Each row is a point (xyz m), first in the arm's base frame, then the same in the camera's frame.
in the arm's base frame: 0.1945 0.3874 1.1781
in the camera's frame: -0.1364 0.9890 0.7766
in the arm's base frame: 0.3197 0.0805 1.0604
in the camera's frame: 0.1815 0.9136 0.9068
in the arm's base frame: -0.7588 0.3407 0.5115
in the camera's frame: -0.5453 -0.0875 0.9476
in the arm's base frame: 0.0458 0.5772 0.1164
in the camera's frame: 0.0196 0.0617 0.2279
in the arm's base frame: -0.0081 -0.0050 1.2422
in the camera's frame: -0.0627 0.8716 1.2008
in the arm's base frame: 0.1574 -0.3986 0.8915
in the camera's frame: 0.4195 0.6130 1.2775
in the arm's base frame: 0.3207 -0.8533 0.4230
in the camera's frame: 0.9793 0.2467 1.3506
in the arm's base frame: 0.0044 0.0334 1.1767
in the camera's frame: -0.0540 0.8303 1.1365
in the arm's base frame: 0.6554 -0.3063 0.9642
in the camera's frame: 0.6895 0.9586 1.0139
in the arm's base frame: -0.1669 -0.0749 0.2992
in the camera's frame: 0.2027 -0.0028 0.9106
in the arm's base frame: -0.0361 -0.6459 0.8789
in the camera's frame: 0.4382 0.4594 1.5510
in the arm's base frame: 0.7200 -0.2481 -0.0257
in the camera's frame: 1.0513 0.1868 0.5031
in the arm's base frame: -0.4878 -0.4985 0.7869
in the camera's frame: 0.0614 0.1596 1.5990
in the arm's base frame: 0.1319 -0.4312 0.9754
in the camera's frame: 0.3916 0.6633 1.3513
